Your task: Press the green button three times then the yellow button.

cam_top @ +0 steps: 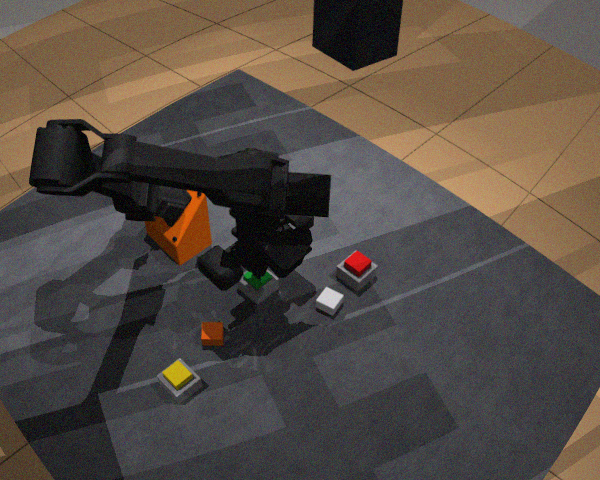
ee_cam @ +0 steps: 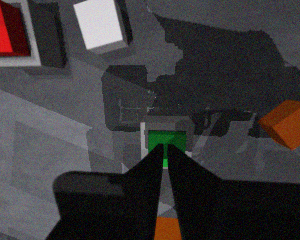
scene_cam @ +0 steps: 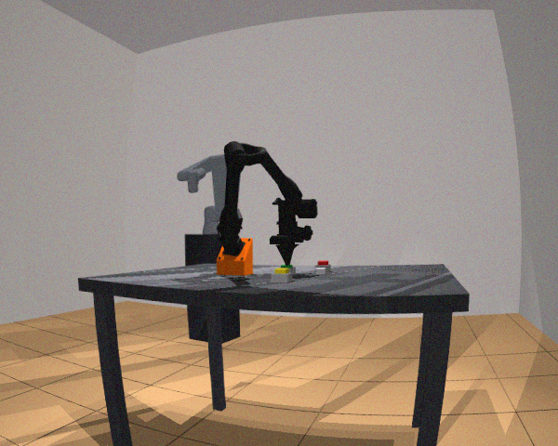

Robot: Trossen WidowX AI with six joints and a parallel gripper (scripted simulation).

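Right now the green button is 1 cm below my gripper tip. The rest, counted from my gripper tip: red button (7 cm ahead, 14 cm to the left); orange block (3 cm ahead, 12 cm to the right, 2 cm below); white block (9 cm ahead, 7 cm to the left, 2 cm below).
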